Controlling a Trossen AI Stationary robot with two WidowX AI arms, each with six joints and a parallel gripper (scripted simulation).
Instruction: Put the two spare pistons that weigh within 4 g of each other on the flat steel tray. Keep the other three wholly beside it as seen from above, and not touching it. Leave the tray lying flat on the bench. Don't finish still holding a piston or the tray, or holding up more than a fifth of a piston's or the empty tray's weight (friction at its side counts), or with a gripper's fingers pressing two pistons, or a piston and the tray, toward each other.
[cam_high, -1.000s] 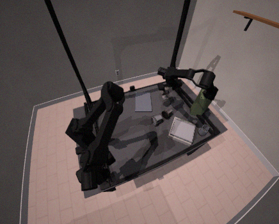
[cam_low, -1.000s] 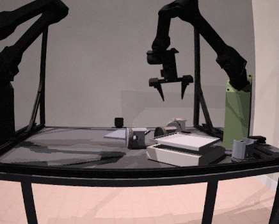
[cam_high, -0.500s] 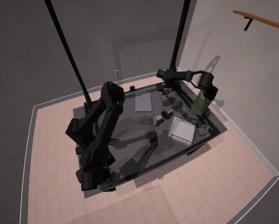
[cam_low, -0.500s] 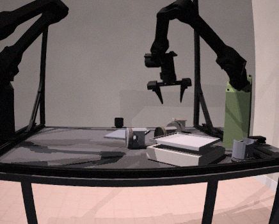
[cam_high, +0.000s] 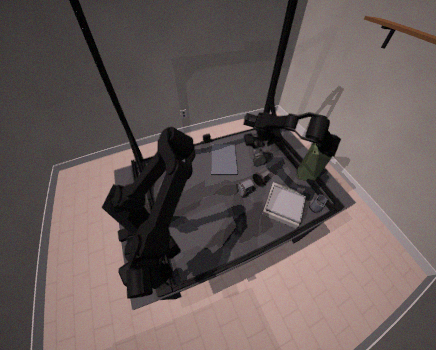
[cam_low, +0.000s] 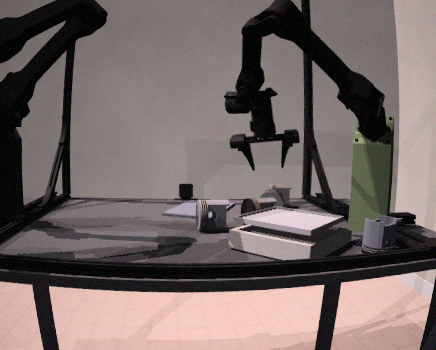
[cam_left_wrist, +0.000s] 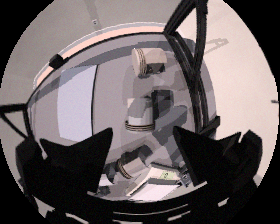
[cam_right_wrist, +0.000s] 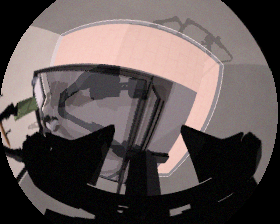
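Right now my left hand is 140 mm past the piston, 130 mm above it and 60 mm to the right of it. The rest, counted from my left hand: flat grey steel tray (180 mm to the right, 160 mm below, 90 mm behind); white scale pan (320 mm ahead, 110 mm below).
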